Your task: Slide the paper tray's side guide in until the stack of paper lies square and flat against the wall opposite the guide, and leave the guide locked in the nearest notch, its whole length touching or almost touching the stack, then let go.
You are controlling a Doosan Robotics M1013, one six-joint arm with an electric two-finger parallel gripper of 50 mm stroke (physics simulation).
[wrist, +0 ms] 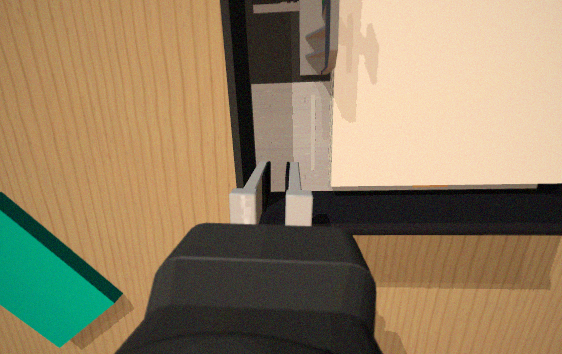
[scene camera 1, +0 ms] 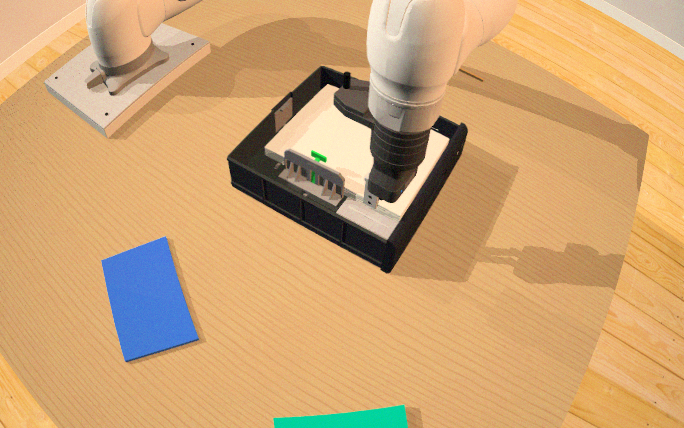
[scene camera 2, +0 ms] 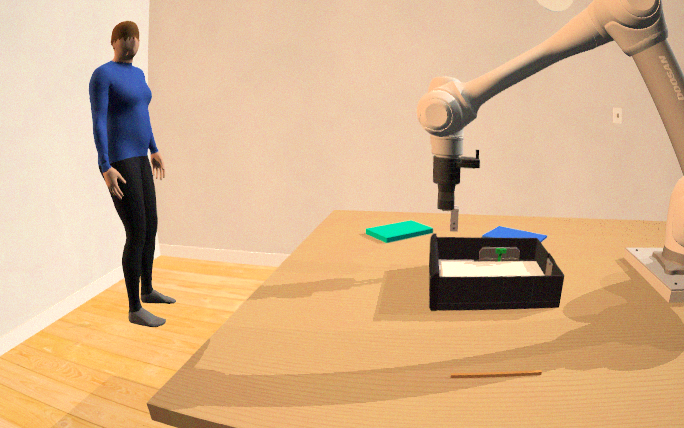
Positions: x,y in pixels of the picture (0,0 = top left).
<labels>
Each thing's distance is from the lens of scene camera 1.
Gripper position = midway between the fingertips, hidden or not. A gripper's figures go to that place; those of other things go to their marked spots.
my gripper (scene camera 1: pixel 373 200): 80 cm
cream paper stack (scene camera 1: pixel 319 126): 99 cm
</labels>
